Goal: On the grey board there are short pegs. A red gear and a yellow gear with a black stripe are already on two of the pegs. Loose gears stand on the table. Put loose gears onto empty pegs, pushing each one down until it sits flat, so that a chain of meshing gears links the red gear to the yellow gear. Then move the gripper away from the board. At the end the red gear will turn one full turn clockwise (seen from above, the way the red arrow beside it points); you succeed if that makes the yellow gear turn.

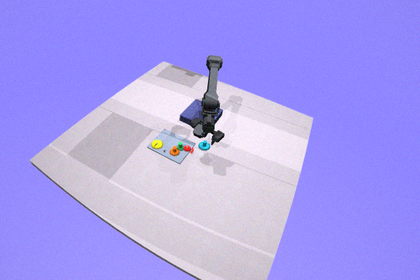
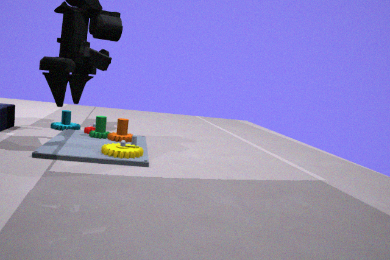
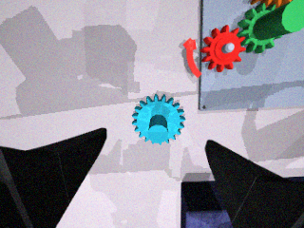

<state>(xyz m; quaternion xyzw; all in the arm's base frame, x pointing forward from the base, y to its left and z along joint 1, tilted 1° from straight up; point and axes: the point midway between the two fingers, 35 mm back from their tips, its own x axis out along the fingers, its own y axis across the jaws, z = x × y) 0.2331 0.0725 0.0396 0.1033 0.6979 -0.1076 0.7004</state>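
Right now my gripper tip is 40 mm above the teal gear. Also, from my gripper tip: red arrow: 60 mm ahead, 50 mm to the right, 40 mm below; green gear: 110 mm to the right, 70 mm ahead, 30 mm below; red gear: 80 mm to the right, 60 mm ahead, 40 mm below.
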